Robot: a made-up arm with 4 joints.
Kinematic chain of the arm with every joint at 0, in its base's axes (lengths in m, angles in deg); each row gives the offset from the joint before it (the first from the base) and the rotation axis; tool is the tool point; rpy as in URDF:
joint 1: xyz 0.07 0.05 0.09 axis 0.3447 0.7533 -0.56
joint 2: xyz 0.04 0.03 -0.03 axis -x
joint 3: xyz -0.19 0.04 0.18 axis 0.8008 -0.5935 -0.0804
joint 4: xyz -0.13 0 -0.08 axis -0.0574 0.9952 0.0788
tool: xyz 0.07 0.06 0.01 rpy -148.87 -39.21 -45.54
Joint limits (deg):
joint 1: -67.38..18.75
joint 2: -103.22..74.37
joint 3: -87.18..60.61
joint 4: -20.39..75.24
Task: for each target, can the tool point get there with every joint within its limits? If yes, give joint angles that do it. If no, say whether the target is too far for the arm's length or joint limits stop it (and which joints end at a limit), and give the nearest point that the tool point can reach.
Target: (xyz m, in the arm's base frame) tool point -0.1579 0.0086 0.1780
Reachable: yes | joints -5.54 -59.88 -16.30 -8.84
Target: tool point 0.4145 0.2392 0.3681
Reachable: no: joint limits stop it (at a limit: joint 1, joint 3) | nearest point -0.0117 0.2121 0.2952 | short by 0.433 m
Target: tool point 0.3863 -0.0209 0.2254
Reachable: no: joint limits stop it (at a limit: joint 1, joint 3) | nearest point -0.0324 0.0558 0.3178 | short by 0.436 m
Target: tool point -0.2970 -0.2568 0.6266
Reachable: no: too far | nearest point -0.2329 0.0066 0.2929 | short by 0.430 m
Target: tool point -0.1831 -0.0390 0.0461
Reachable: yes | joints -40.06 -27.82 -49.30 17.65
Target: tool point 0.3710 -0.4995 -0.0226
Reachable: no: too far | nearest point 0.0485 -0.2957 -0.0643 | short by 0.384 m
